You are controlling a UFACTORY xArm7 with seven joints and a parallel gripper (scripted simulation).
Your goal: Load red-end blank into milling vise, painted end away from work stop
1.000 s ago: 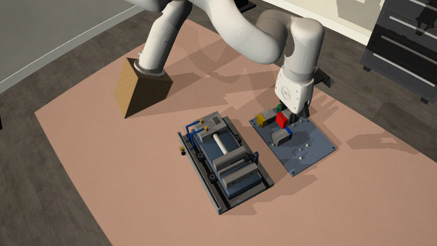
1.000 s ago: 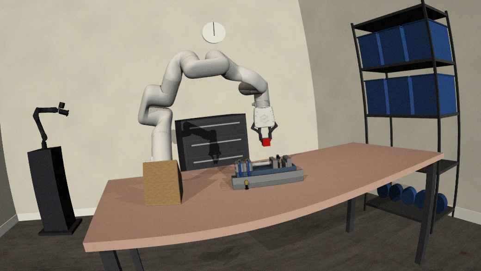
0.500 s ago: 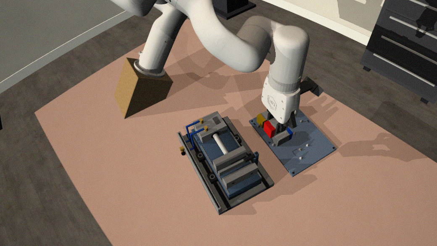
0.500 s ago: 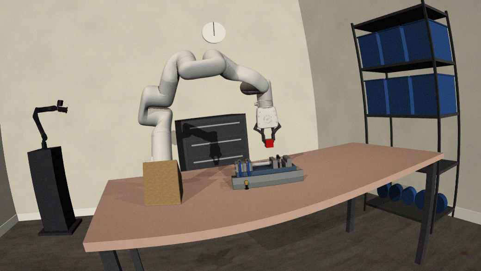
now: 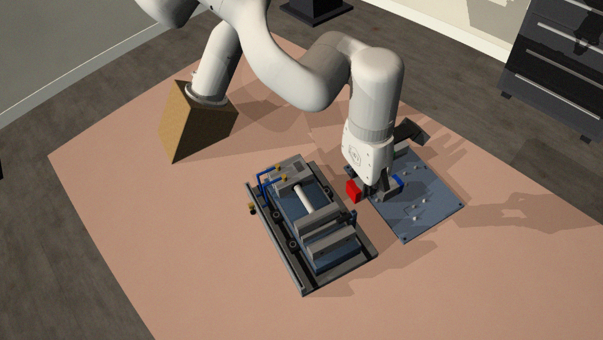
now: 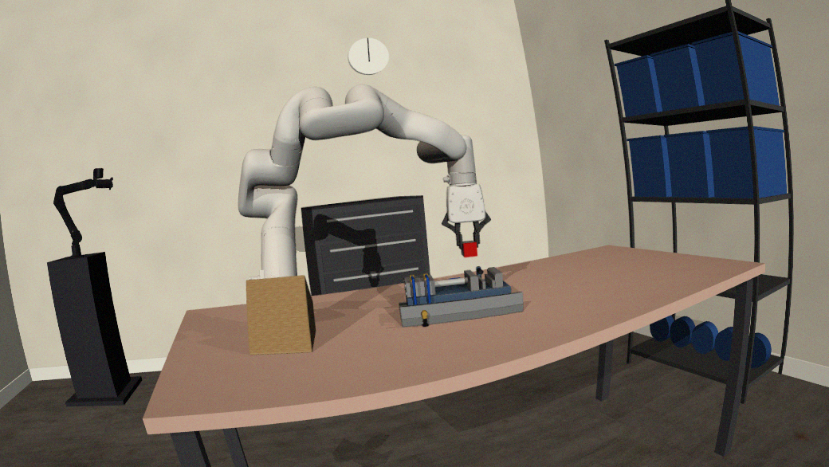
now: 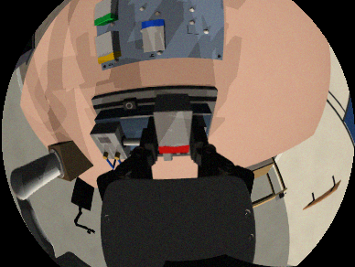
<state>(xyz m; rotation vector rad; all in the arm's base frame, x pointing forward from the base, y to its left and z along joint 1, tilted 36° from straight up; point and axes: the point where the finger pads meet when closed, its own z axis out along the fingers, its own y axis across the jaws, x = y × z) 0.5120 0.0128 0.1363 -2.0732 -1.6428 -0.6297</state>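
Right now my hand is 30 mm short of the fixed jaw, 110 mm to the left of it and 90 mm above it. Round my hand: blue-ended blank: 10 mm behind, 110 mm to the left, 140 mm below; dark work stop: 10 mm ahead, 60 mm to the right, 80 mm below; hosed block: 160 mm behind, 70 mm to the right, 90 mm below.
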